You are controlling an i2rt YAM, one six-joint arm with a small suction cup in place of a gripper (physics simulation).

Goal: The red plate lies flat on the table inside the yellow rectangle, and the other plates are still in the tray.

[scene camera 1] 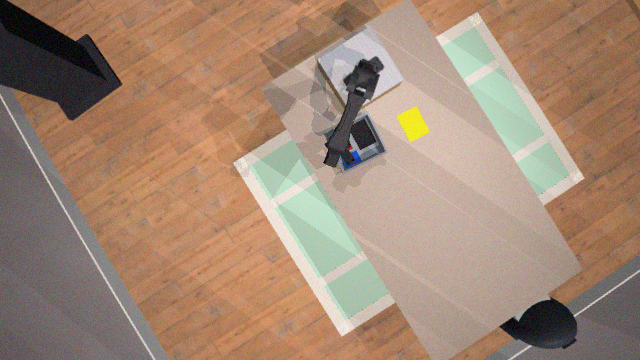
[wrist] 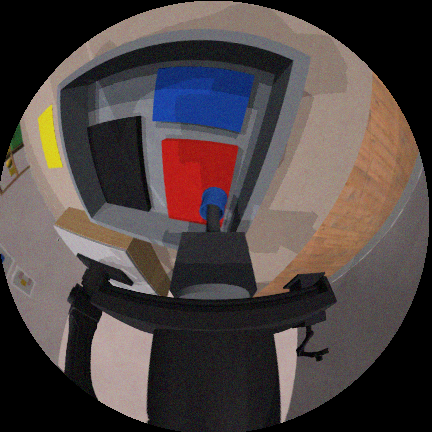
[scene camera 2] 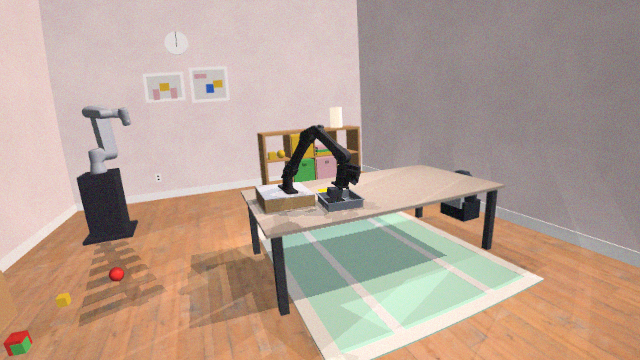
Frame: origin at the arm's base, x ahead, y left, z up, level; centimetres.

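Seen in the pictures: hand, its tool point: (wrist: 212, 194) (scene camera 2: 336, 207); arm's base, origin of its link: (wrist: 101, 267) (scene camera 2: 287, 189).
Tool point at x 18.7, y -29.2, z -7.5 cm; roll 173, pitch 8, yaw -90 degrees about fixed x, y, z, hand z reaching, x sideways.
Offsets run from my tool point to a thing's middle. "pt": to the spot under its first point. Level surfaces: height alone.
The grey tray @(dx +5.9, dy +7.2, dz +2.0 cm) (wrist: 299, 80) (scene camera 1: 379, 146) (scene camera 2: 343, 206) stands on the table @(dz -0.5 cm) (scene camera 1: 447, 214) (scene camera 2: 402, 188) and holds three flat plates. The red plate @(dx +1.2, dy +1.9, dz +0.3 cm) (wrist: 189, 173) (scene camera 1: 350, 146) lies nearest the arm, the blue plate (wrist: 203, 98) (scene camera 1: 353, 157) beyond it, the black plate @(dx +4.2, dy +13.2, dz +0.3 cm) (wrist: 118, 160) (scene camera 1: 363, 133) to the left. My suction cup (wrist: 213, 199) is lowered into the tray and sits on the red plate's near right corner, with the plate still flat in the tray. The yellow rectangle @(pt dx +14.9, dy +38.2, dz -0.4 cm) (scene camera 1: 413, 123) (wrist: 50, 137) (scene camera 2: 321, 190) lies bare beside the tray.
The arm stands on a wooden base box (scene camera 1: 348, 53) (scene camera 2: 283, 201) (wrist: 137, 252) next to the tray. The tray's walls rise around the plates. The table edge runs close along the tray's right side in the wrist view.
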